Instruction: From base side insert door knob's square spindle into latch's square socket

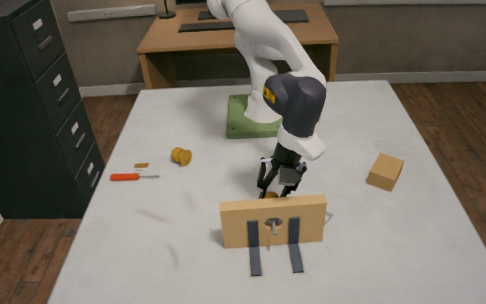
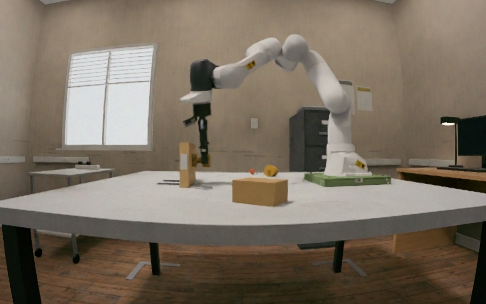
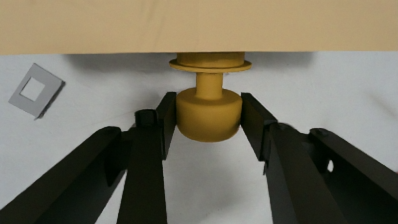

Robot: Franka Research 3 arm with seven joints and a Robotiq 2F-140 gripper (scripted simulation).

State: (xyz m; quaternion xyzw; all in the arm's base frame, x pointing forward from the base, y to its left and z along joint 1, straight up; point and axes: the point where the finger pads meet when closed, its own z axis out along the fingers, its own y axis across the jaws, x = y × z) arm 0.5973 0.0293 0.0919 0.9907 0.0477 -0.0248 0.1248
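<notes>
Right now the wooden panel is 70 mm ahead of my hand and 30 mm below it. From my hand the other things lie so: small plate 520 mm to the right, 290 mm behind, 120 mm below; then cardboard box 410 mm to the left, 210 mm behind, 90 mm below.
</notes>
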